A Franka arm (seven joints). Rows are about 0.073 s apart.
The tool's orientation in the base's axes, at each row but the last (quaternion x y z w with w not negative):
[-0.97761, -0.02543, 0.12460, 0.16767]
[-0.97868, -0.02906, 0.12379, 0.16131]
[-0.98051, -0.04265, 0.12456, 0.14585]
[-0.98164, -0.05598, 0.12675, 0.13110]
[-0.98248, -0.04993, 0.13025, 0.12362]
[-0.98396, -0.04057, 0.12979, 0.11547]
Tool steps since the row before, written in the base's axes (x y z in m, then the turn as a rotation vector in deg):
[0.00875, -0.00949, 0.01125, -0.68, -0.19, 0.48]
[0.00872, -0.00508, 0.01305, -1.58, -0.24, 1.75]
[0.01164, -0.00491, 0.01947, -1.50, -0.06, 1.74]
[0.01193, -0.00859, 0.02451, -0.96, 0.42, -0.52]
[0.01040, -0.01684, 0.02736, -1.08, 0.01, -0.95]
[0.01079, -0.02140, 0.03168, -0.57, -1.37, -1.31]
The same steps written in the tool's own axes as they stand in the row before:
[0.00495, 0.00525, -0.01553, -0.79, 0.01, -0.33]
[0.00491, 0.00074, -0.01573, -1.96, -0.36, -1.28]
[0.00613, -0.00054, -0.02238, -1.86, -0.53, -1.24]
[0.00450, 0.00250, -0.02811, -0.74, -0.34, 0.84]
[0.00114, 0.00992, -0.03226, -0.81, 0.16, 1.18]
[0.00025, 0.01376, -0.03726, -0.38, 1.61, 1.08]

